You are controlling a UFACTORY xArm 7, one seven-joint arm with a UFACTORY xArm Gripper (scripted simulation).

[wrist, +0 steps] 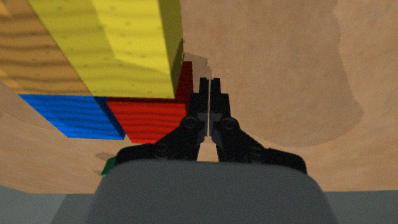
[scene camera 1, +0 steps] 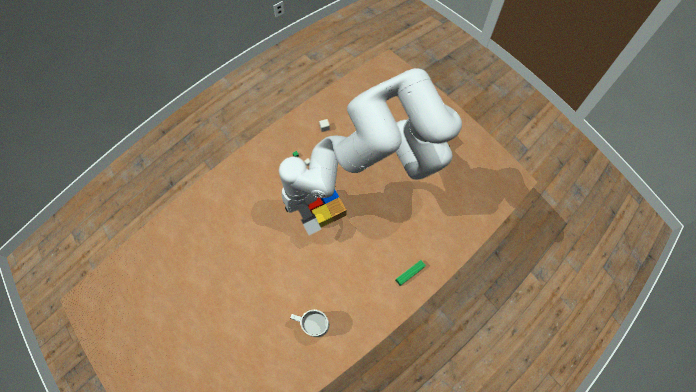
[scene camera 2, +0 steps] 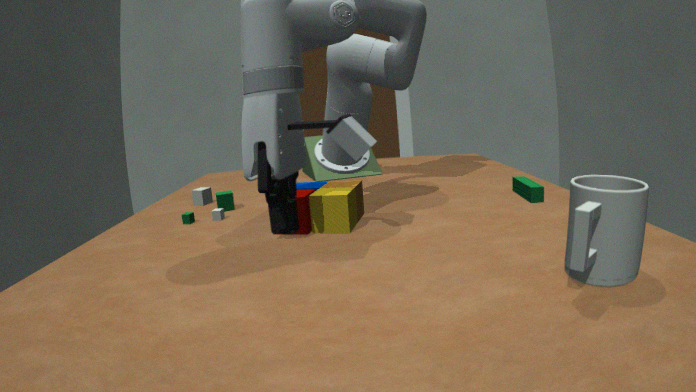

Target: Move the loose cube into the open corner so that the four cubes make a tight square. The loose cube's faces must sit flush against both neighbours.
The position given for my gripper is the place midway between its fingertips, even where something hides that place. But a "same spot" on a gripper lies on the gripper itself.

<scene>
my gripper: wrist; scene camera 1 303,210; scene camera 2
same spot on my gripper: (wrist: 234,145) = (scene camera 2: 286,185)
</scene>
